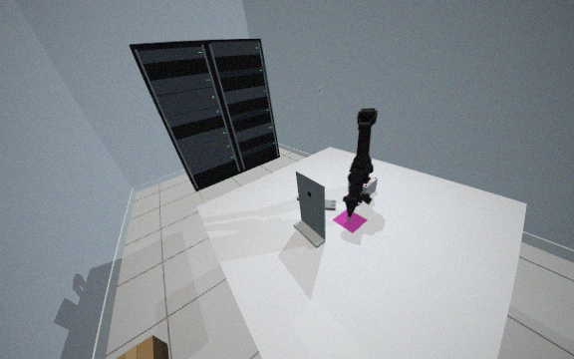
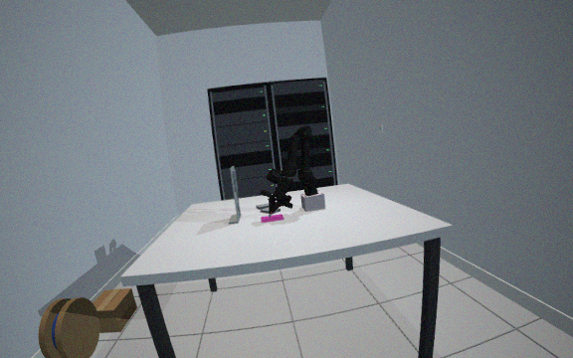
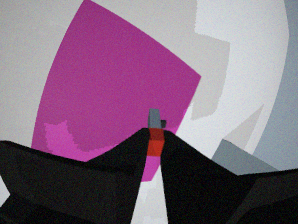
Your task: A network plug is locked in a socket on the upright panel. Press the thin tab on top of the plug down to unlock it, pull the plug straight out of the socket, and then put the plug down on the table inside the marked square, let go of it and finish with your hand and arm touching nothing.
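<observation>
My gripper tip is 1 cm past the magenta marked square and 3 cm above it. Round my gripper tip: network plug right at my gripper tip; then upright grey panel 17 cm ahead, 11 cm to the right, 11 cm above.
</observation>
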